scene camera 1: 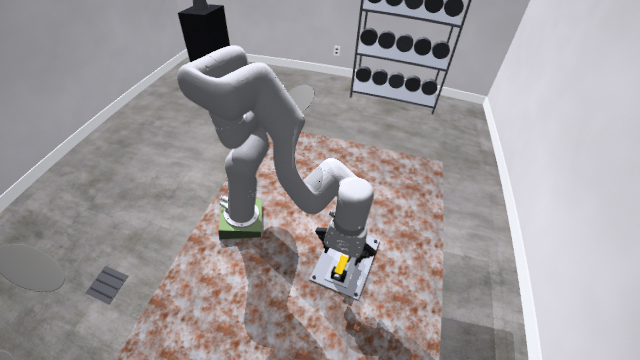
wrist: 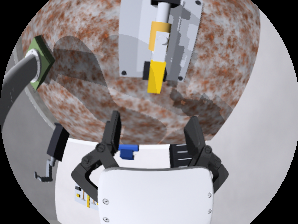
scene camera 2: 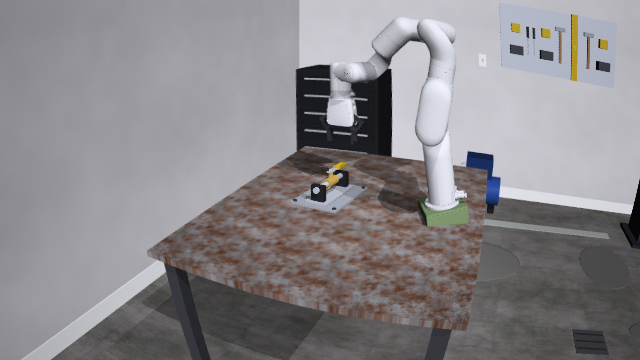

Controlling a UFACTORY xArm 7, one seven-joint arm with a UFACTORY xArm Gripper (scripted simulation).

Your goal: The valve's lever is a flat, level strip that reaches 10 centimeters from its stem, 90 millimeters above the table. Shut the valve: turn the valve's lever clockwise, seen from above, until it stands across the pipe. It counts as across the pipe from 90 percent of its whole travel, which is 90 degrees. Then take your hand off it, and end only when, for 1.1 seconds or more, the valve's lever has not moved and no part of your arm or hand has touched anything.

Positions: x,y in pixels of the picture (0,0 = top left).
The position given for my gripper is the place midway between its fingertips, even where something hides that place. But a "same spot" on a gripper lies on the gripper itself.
my gripper: scene camera 1 342,255; wrist; scene camera 2
same spot on my gripper: (wrist: 103,154) = (scene camera 2: 352,130)
